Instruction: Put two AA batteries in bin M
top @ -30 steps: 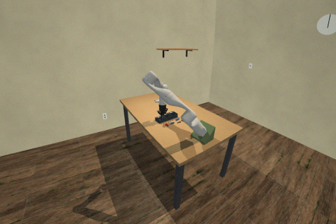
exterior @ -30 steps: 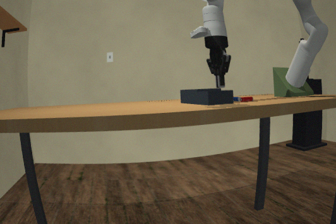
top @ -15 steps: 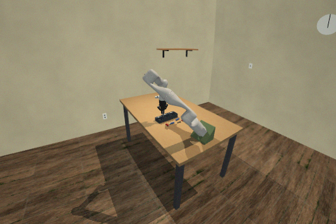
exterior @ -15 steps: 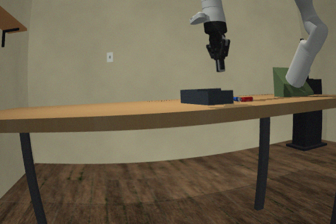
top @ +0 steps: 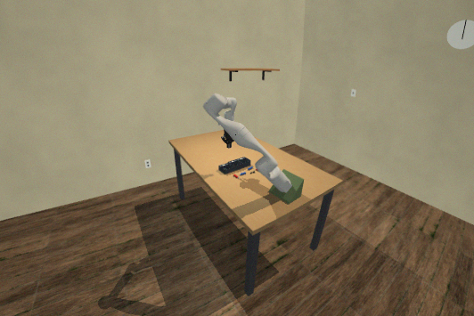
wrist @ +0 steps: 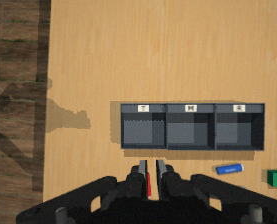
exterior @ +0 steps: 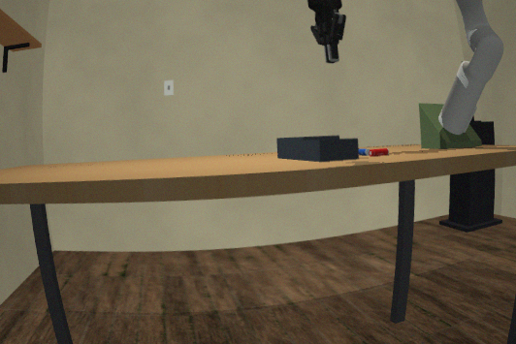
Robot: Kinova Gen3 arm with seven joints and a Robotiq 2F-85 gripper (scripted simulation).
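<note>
The dark bin lies 3 cm ahead of my hand, 7 cm to the right of it and 19 cm below it. Round my hand: red AA battery: 11 cm behind, 20 cm to the right, 21 cm below; then black screw: 11 cm behind, 15 cm to the right, 21 cm below; then blue AA battery: 9 cm behind, 7 cm to the right, 21 cm below.
</note>
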